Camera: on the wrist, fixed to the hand. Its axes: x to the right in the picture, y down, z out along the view.
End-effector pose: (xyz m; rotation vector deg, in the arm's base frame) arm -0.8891 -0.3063 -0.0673 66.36 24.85 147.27
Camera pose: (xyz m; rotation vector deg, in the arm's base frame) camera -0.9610 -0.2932 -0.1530 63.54 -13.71 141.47
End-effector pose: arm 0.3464 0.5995 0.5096 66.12 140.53 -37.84
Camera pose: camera 0.3110 0.6337 0.6109 56.48 132.03 -4.81
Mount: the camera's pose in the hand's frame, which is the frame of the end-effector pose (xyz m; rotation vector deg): -0.0071 -0.0351 -0.1068 -27.50 -4.97 4.03
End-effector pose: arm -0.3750 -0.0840 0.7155 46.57 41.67 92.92
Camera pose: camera -0.4420 -0.0886 0.6251 31.93 13.17 98.41
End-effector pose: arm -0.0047 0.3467 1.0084 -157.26 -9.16 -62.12
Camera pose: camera -0.0868 0.3582 1.0846 156.86 -10.51 54.29
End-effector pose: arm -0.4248 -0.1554 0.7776 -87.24 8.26 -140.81
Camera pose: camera -0.5225 -0.1245 0.7308 -100.87 46.19 -137.81
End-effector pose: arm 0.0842 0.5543 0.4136 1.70 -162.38 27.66
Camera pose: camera 0.1207 0.5560 0.5202 -8.30 -169.83 -11.37
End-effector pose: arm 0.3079 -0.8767 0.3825 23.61 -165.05 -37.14
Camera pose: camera 0.3456 -0.9473 0.4618 12.32 -152.97 -75.92
